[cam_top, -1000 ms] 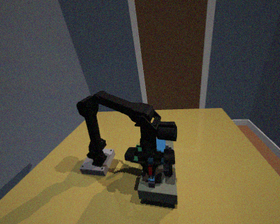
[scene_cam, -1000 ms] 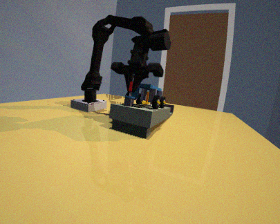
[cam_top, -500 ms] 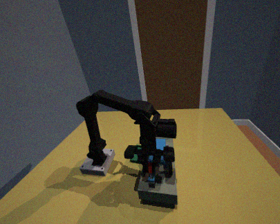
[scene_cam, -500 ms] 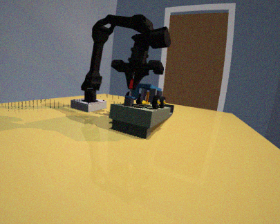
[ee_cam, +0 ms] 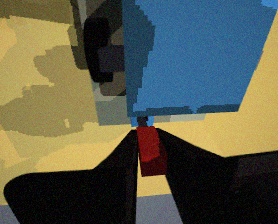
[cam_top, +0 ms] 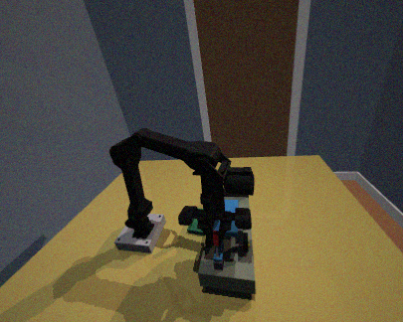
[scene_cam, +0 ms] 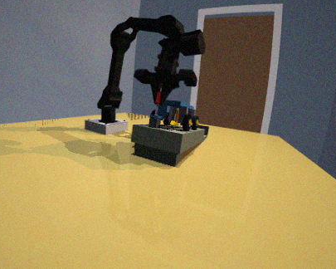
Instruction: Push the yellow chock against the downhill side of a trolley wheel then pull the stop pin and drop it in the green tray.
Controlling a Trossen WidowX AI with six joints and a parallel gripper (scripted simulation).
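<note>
My gripper tip is 120 mm past the green tray, 190 mm to the right of it and 160 mm above it. Also, from my gripper tip: grey ramp 10 mm ahead, 110 mm to the left, 100 mm below; red-headed stop pin right at my gripper tip; blue trolley 10 mm ahead, 100 mm to the left, 40 mm below.
</note>
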